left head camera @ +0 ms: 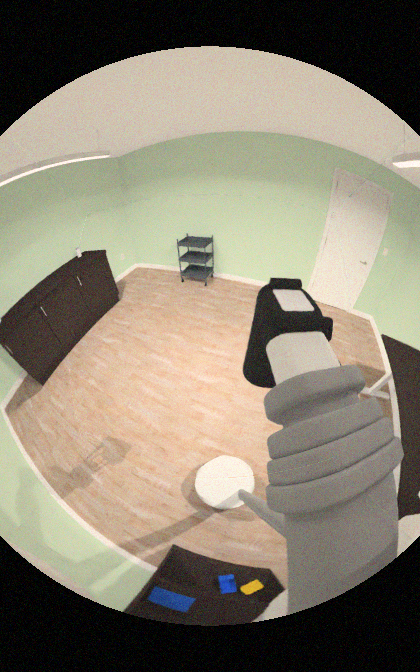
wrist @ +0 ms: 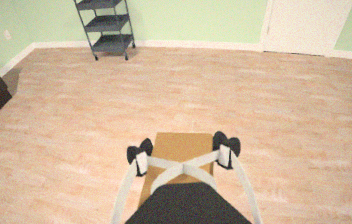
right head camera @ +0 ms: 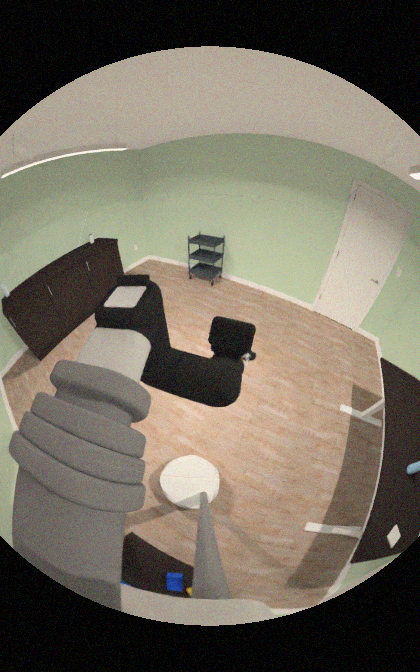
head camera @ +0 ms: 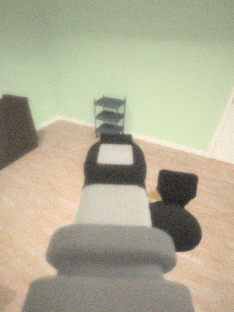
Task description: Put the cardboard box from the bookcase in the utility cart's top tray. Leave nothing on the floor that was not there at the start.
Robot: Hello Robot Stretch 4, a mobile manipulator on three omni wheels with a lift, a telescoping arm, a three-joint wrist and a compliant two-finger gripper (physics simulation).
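Places are measured from the robot's base along level axes (x back, y right, z up), in centimetres.
Pixels of known places: gripper, fingertip midpoint: [wrist: 183, 146] [head camera: 157, 198].
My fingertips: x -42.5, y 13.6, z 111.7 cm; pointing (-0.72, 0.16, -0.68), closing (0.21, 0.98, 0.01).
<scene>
Behind a point stands the place of what it marks.
The cardboard box [wrist: 184, 144] @[x -40.5, y 13.2, z 115.0 cm] [head camera: 154, 195] @[x -41.0, y 11.9, z 114.8 cm] is tan and sits between the fingers of my gripper [wrist: 183, 146] @[x -42.5, y 13.6, z 111.7 cm], which is shut on it. Its near part is hidden behind the dark gripper body in the wrist view. In the head view a small tan patch shows beside the black wrist. The utility cart [head camera: 109, 103] @[x -294.3, y -17.4, z 62.7 cm] [left head camera: 196, 242] [right head camera: 206, 240] [wrist: 109, 23] @[x -292.3, y -14.1, z 37.0 cm] is dark grey with three trays and stands far off by the green wall, apart from the box. Its top tray is cut off by the wrist view's upper edge. No objects are visible in its trays. The bookcase cannot be made out.
A dark cabinet [head camera: 16, 127] @[x -212.4, y -154.0, z 51.2 cm] [left head camera: 65, 315] [right head camera: 67, 295] stands left of the cart. A white door [left head camera: 352, 240] [right head camera: 364, 255] is at the right. A round white object [left head camera: 225, 481] [right head camera: 190, 481] is near my base. Dark furniture [left head camera: 187, 565] with blue and yellow pieces is at the lower edge; a dark table [right head camera: 400, 425] is right.
</scene>
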